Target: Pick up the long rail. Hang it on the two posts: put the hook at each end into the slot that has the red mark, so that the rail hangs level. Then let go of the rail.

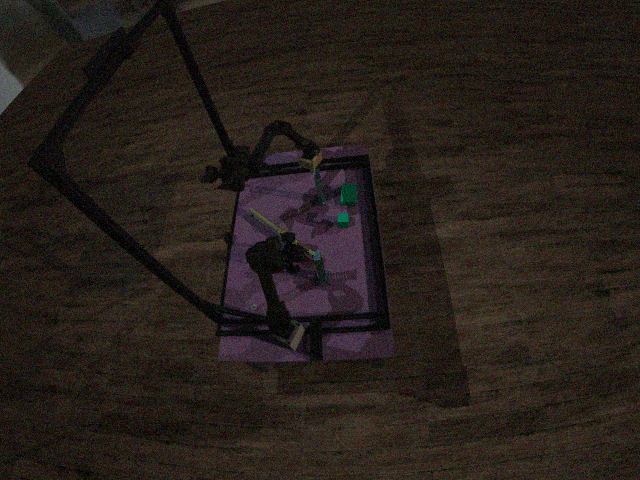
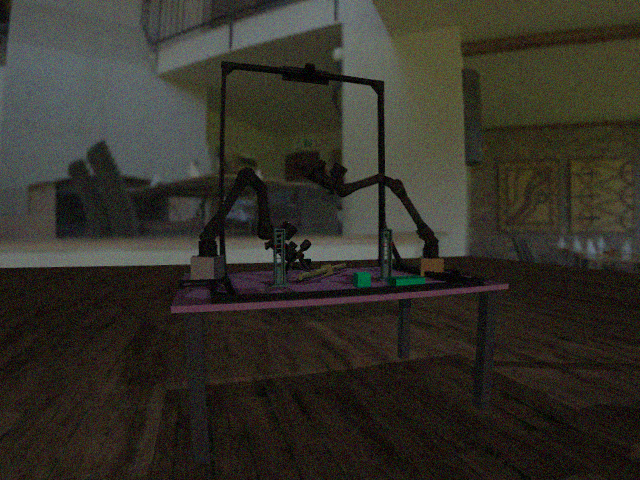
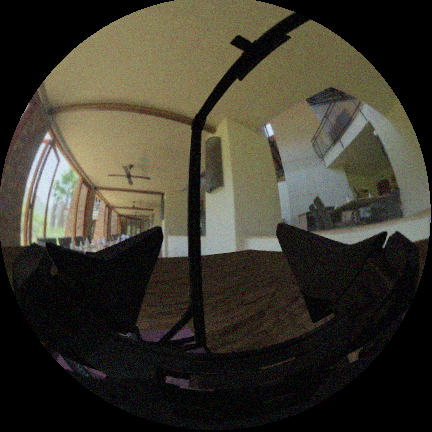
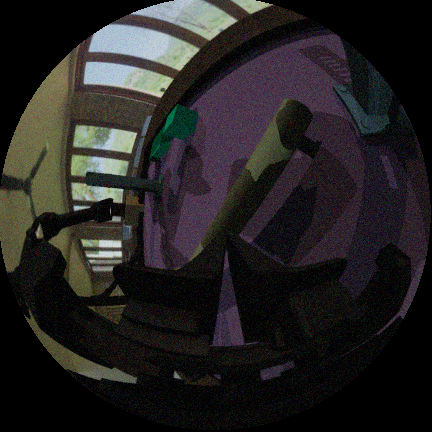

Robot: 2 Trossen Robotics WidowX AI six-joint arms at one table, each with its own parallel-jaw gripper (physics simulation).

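Places are measured from the left arm's base along level axes (x ahead, y left, z up), in millimetres.
Pixels of known places: left gripper, fingertip midpoint: (image 1: 209, 184) (image 2: 297, 165) (image 3: 220, 230); right gripper, fingertip midpoint: (image 2: 310, 271) (image 4: 225, 236); left arm's base, origin of the base link: (image 1: 309, 155) (image 2: 431, 257) (image 4: 124, 209); right arm's base, origin of the base link: (image 1: 284, 329) (image 2: 207, 256).
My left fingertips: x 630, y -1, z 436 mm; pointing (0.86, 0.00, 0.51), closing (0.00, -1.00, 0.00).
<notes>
Ahead of a thing's pixels: the offset from my left fingertips to its top centre.
A yellow-olive rail @[158 mm back, 101 mm left, 460 mm down] (image 1: 266, 219) (image 2: 315, 272) (image 4: 265, 152) lies slanted on the purple table, one end near a post. Two teal slotted posts stand upright, one @[32 mm back, 391 mm left, 303 mm down] (image 1: 320, 268) (image 2: 279, 258) (image 4: 367, 95) near my right gripper, the other @[426 mm back, 176 mm left, 303 mm down] (image 1: 319, 186) (image 2: 386, 258) (image 4: 122, 181) farther off. Their red marks are too small to tell. My right gripper (image 2: 308, 254) (image 4: 225, 236) is low at the rail, fingertips together; the near finger hides part of the rail, and no rail shows between the fingers. My left gripper (image 2: 329, 167) (image 3: 220, 230) is open and empty, raised high away from the rail.
A green cube @[337 mm back, 346 mm left, 467 mm down] (image 1: 343, 220) (image 2: 362, 279) and a flat green block @[502 mm back, 299 mm left, 487 mm down] (image 1: 348, 194) (image 2: 407, 280) lie near the farther post. A black frame (image 1: 376, 248) runs along the table edges, and a tall black gantry (image 1: 196, 82) (image 2: 381, 155) (image 3: 195, 200) rises above the table.
</notes>
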